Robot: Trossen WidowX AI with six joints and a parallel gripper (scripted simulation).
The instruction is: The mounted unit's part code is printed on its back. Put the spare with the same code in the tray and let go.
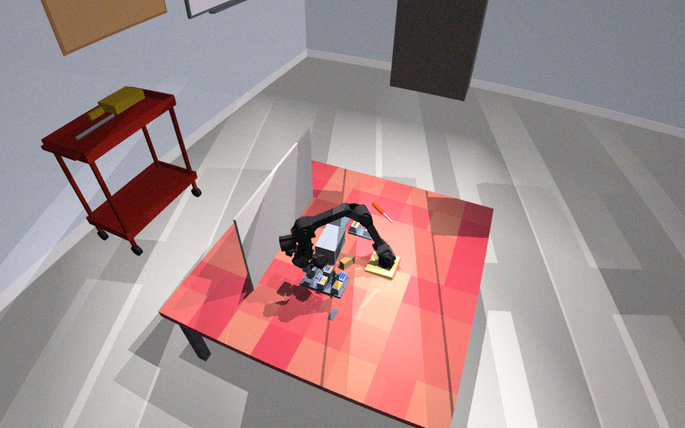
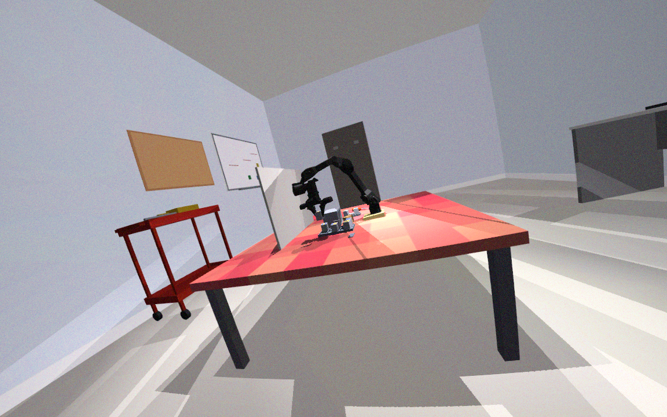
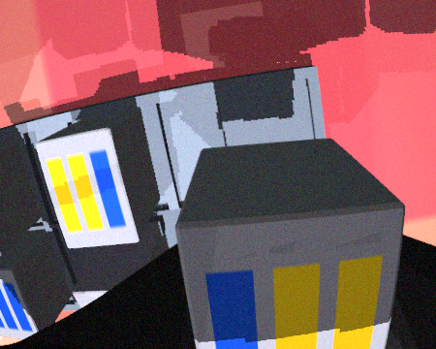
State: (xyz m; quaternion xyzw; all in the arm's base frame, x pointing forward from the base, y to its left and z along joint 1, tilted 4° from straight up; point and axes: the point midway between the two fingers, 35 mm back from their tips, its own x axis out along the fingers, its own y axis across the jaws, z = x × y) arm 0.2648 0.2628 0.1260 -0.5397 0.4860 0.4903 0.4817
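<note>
The light grey tray is 40 cm to the right of my gripper tip, 10 cm below it and 8 cm ahead of it. Round my gripper tip: grey upright panel: 26 cm ahead, 17 cm to the right, 12 cm above; then brown block: 17 cm to the right, 10 cm behind, 8 cm below.
</note>
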